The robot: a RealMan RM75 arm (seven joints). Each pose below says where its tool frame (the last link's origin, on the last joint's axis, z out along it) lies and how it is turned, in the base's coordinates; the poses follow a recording.
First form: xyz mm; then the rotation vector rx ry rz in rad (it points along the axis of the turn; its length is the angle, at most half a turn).
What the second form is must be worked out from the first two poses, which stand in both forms.
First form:
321 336 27 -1.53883 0.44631 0.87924
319 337 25 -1.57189 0.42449 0.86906
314 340 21 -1.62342 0.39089 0.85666
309 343 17 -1.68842 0.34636 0.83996
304 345 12 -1.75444 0.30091 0.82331
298 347 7 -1.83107 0.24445 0.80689
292 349 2 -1.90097 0.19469 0.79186
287 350 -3 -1.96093 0.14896 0.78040
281 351 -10 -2.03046 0.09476 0.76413
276 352 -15 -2.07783 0.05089 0.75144
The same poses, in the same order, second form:
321 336 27 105.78 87.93 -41.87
319 337 25 106.77 89.40 -43.01
314 340 21 108.38 91.72 -44.54
309 343 17 110.37 94.74 -46.44
304 345 12 112.34 97.89 -48.19
298 347 7 114.79 101.61 -50.01
292 349 2 116.92 105.12 -51.38
287 350 -3 118.88 108.17 -52.43
281 351 -10 121.06 111.81 -53.60
276 352 -15 122.67 114.34 -54.52

